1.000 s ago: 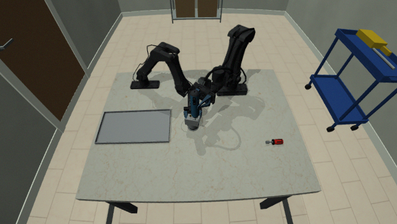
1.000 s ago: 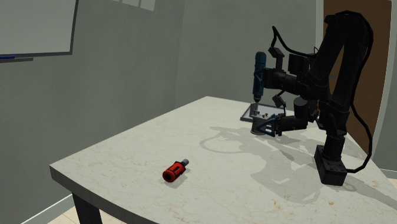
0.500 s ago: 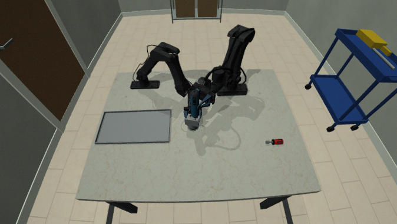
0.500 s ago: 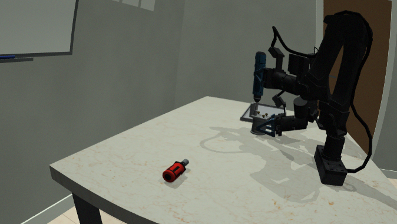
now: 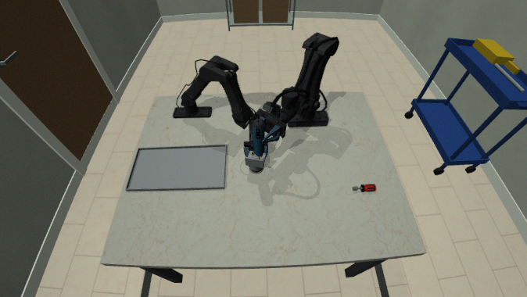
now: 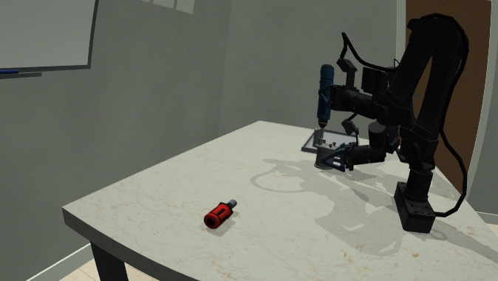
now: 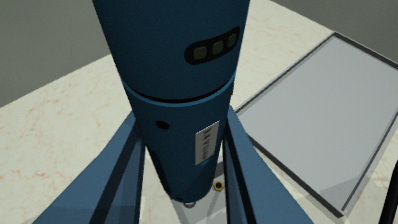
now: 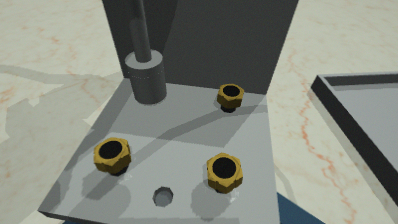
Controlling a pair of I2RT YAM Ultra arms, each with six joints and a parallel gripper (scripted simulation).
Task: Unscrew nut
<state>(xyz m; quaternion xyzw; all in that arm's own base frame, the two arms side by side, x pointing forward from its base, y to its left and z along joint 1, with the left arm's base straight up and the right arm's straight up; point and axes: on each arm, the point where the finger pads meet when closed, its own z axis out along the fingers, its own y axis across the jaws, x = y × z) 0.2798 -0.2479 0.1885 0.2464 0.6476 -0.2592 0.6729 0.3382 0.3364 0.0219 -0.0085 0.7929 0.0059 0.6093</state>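
Right now the joint module is 10 mm above my right hand. Round my right hand: grey bracket: 50 mm above; red-handled hand driver: 70 mm ahead, 450 mm to the left, 10 mm below; shallow grey tray: 40 mm ahead, 340 mm to the right, 20 mm below.
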